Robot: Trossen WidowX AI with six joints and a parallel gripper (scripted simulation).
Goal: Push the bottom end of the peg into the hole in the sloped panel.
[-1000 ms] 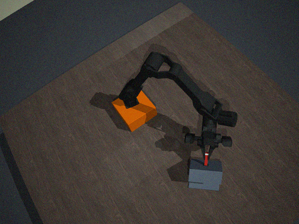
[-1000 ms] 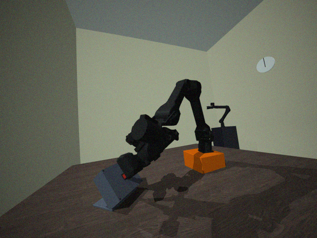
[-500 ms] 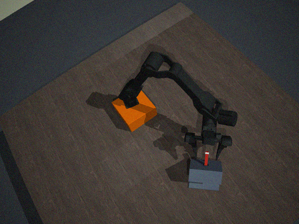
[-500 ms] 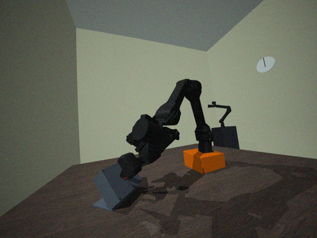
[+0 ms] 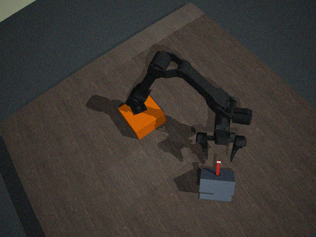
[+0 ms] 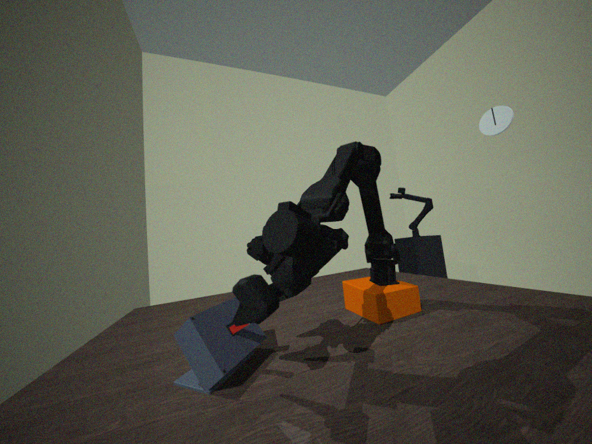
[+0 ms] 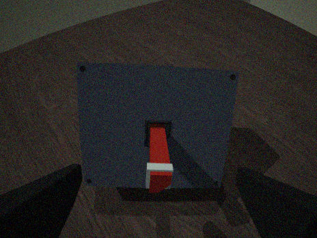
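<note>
Right now the red peg is 2 cm below my gripper tip, 1 cm to the right of it and 1 cm ahead of it. Round my gripper tip: grey sloped panel 6 cm ahead, 5 cm below, 4 cm to the right.
</note>
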